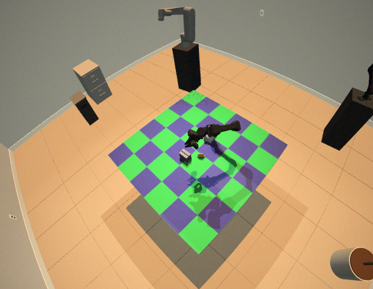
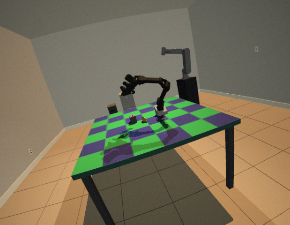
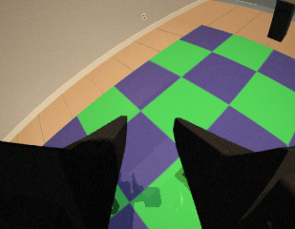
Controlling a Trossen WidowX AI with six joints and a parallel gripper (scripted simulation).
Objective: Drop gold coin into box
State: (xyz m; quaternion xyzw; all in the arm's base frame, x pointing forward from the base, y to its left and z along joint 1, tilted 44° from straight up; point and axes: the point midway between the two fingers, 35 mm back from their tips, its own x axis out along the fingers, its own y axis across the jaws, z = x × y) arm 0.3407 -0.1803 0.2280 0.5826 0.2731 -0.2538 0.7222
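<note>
My gripper tip is now 300 mm above the gold coin, 150 mm past it and 40 mm to the right of it.
</note>
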